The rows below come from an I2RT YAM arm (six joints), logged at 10 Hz.
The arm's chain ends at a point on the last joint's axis. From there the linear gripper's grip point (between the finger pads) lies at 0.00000 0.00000 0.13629 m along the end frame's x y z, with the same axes.
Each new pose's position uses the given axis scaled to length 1; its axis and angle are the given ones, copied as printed.
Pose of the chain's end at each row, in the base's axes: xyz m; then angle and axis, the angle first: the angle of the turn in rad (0 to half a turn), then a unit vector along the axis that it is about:
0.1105, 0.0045, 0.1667, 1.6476, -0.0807, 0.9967, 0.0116
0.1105, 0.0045, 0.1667, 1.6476, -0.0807, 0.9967, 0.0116
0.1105, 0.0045, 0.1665, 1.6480, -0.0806, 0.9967, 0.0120
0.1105, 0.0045, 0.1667, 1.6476, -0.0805, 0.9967, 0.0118
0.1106, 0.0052, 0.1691, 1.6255, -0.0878, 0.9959, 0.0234
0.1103, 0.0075, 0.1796, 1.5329, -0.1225, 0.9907, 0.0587
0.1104, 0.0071, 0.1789, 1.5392, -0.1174, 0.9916, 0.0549
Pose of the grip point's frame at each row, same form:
0.2458, 0.0172, 0.1563, 1.6476, -0.0807, 0.9967, 0.0116
0.2458, 0.0172, 0.1563, 1.6476, -0.0807, 0.9967, 0.0116
0.2458, 0.0172, 0.1560, 1.6480, -0.0806, 0.9967, 0.0120
0.2458, 0.0172, 0.1563, 1.6476, -0.0805, 0.9967, 0.0118
0.2458, 0.0205, 0.1617, 1.6255, -0.0878, 0.9959, 0.0234
0.2443, 0.0318, 0.1852, 1.5329, -0.1225, 0.9907, 0.0587
0.2446, 0.0303, 0.1836, 1.5392, -0.1174, 0.9916, 0.0549

